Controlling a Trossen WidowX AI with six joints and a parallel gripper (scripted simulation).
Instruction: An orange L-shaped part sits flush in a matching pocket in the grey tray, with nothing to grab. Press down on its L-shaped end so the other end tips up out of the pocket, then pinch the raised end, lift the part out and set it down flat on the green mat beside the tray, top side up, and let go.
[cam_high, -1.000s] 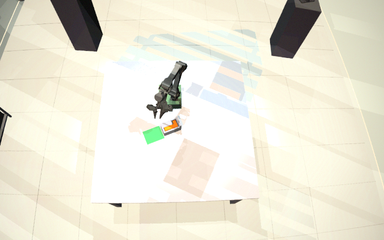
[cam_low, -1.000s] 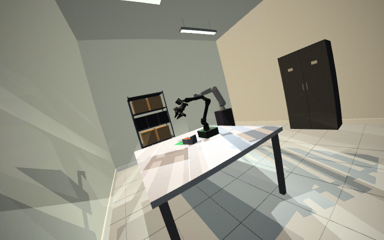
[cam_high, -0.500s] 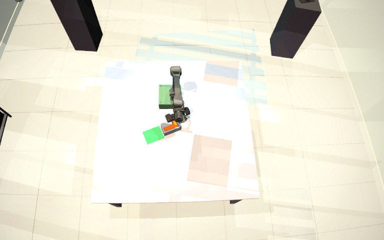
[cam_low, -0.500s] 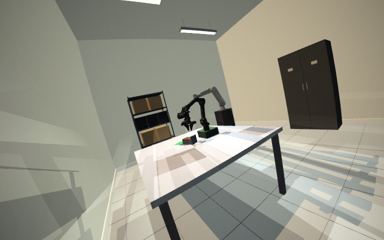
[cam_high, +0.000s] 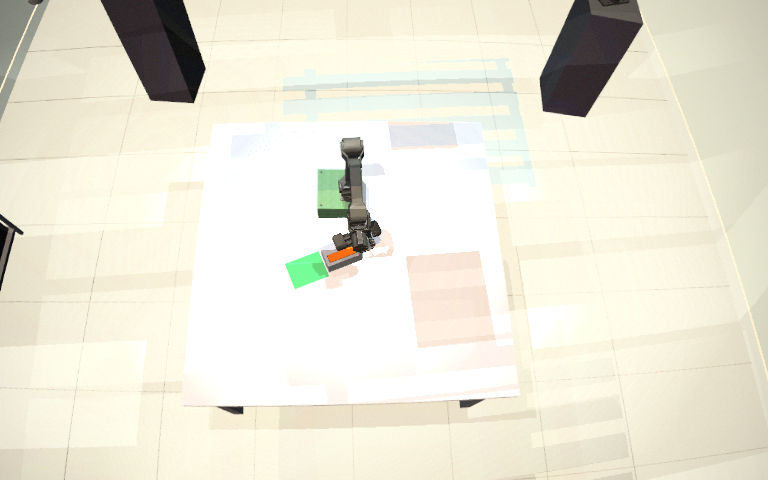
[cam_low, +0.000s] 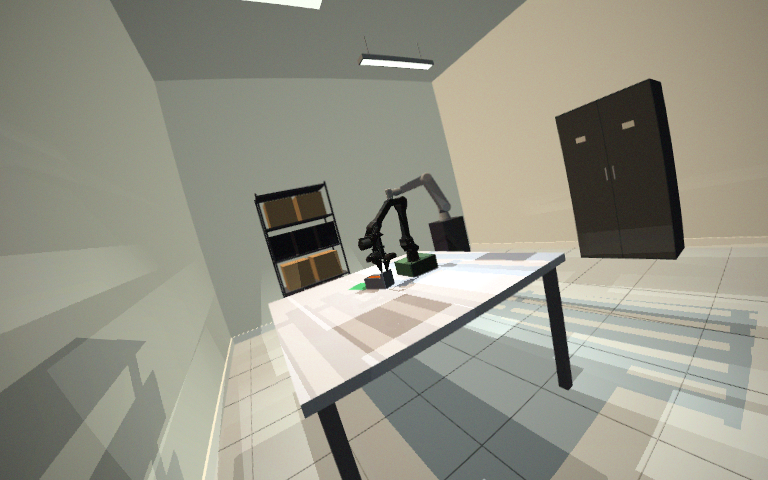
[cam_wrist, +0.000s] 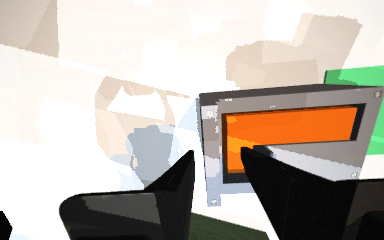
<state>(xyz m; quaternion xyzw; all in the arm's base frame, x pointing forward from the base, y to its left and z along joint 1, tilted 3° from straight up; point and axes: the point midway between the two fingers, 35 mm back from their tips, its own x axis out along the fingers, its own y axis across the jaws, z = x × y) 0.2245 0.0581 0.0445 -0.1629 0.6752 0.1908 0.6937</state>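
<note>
My gripper tip is 20 mm short of the orange part, 50 mm to the left of it and 40 mm above it. Also, from my gripper tip: green mat: 100 mm ahead, 200 mm to the right, 100 mm below.
</note>
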